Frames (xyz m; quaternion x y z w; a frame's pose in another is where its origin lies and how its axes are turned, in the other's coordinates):
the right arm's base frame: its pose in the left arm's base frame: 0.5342 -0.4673 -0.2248 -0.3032 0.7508 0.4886 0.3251
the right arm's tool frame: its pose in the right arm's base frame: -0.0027 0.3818 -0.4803 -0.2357 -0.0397 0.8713 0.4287
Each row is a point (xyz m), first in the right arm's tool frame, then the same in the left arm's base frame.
Working: the right arm's tool frame: its pose in the left arm's base frame: 0.1486 -0.7847 0.1316 -0.4669 -0.4579 -0.6817 0.3280

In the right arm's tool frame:
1: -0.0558 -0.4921 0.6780
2: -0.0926 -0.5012 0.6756
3: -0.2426 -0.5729 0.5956
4: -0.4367 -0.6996 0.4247
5: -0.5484 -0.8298 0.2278
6: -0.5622 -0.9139 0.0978
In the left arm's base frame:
1: -0.0345 0.0272 0.0208
2: -0.0305 0.0290 -0.0169
3: -0.0678 -0.0163 -0.1918
4: -0.1683 -0.1253 -0.4387
5: -0.3095 -0.2587 -0.6132
6: -0.4219 -0.3487 -0.6717

